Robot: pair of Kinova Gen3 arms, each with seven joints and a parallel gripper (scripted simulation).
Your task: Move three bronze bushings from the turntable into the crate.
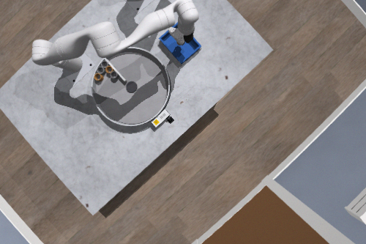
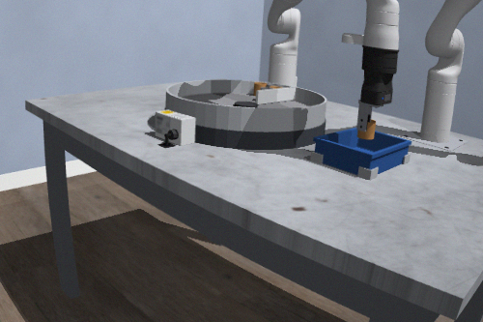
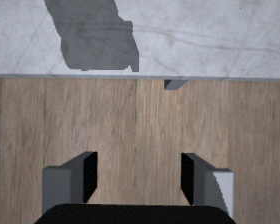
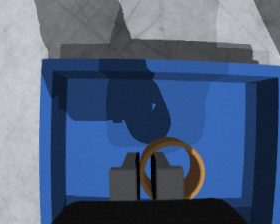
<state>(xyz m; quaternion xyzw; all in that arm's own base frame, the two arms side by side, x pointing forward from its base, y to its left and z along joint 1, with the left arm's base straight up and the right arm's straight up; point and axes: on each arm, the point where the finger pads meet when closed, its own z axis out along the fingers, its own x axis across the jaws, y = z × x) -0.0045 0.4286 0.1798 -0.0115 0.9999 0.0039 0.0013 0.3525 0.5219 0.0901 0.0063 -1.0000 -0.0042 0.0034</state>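
My right hand is 7 cm above the blue crate and 2 cm past it. From my right hand the other things lie so: turntable 36 cm to the right, 5 cm behind, 4 cm below.
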